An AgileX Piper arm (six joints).
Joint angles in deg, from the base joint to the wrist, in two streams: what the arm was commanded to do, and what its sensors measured. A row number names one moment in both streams.
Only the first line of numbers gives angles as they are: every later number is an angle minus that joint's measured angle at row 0.
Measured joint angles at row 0: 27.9 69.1 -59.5 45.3 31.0 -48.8
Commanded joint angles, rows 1 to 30: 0.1 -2.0 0.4 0.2 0.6 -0.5; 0.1 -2.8 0.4 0.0 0.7 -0.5; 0.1 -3.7 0.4 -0.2 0.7 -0.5; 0.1 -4.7 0.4 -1.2 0.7 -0.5; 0.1 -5.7 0.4 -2.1 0.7 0.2; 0.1 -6.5 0.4 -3.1 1.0 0.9; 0.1 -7.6 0.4 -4.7 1.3 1.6; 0.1 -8.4 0.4 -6.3 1.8 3.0; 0.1 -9.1 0.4 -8.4 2.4 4.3; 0.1 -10.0 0.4 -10.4 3.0 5.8; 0.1 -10.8 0.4 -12.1 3.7 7.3; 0.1 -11.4 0.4 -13.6 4.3 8.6; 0.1 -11.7 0.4 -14.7 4.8 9.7; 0.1 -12.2 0.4 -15.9 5.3 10.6; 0.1 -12.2 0.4 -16.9 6.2 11.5; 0.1 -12.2 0.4 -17.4 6.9 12.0; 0.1 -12.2 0.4 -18.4 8.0 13.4; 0.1 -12.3 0.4 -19.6 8.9 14.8; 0.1 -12.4 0.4 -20.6 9.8 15.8; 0.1 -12.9 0.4 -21.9 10.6 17.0; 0.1 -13.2 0.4 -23.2 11.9 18.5; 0.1 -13.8 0.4 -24.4 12.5 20.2; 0.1 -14.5 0.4 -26.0 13.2 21.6; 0.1 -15.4 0.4 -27.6 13.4 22.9; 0.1 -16.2 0.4 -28.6 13.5 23.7; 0.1 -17.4 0.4 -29.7 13.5 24.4; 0.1 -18.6 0.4 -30.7 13.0 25.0; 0.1 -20.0 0.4 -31.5 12.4 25.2; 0.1 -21.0 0.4 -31.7 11.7 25.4; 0.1 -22.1 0.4 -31.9 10.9 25.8
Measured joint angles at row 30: 0.0 -19.1 0.3 -30.2 12.8 24.4
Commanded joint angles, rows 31 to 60: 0.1 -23.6 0.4 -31.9 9.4 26.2; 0.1 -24.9 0.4 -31.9 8.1 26.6; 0.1 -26.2 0.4 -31.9 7.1 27.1; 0.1 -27.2 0.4 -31.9 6.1 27.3; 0.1 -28.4 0.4 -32.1 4.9 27.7; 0.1 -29.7 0.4 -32.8 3.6 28.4; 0.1 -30.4 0.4 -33.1 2.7 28.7; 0.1 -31.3 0.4 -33.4 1.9 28.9; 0.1 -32.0 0.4 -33.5 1.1 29.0; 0.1 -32.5 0.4 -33.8 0.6 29.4; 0.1 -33.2 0.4 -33.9 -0.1 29.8; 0.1 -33.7 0.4 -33.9 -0.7 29.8; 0.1 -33.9 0.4 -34.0 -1.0 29.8; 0.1 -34.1 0.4 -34.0 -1.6 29.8; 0.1 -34.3 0.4 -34.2 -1.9 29.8; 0.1 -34.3 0.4 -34.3 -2.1 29.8; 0.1 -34.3 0.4 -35.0 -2.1 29.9; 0.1 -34.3 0.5 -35.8 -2.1 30.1; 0.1 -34.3 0.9 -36.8 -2.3 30.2; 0.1 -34.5 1.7 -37.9 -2.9 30.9; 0.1 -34.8 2.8 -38.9 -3.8 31.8; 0.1 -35.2 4.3 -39.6 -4.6 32.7; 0.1 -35.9 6.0 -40.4 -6.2 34.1; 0.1 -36.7 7.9 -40.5 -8.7 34.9; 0.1 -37.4 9.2 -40.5 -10.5 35.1; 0.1 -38.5 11.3 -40.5 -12.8 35.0; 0.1 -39.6 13.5 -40.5 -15.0 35.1; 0.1 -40.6 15.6 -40.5 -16.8 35.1; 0.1 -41.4 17.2 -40.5 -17.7 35.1; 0.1 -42.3 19.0 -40.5 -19.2 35.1
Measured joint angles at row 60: 0.0 -40.1 15.0 -39.8 -14.5 34.8
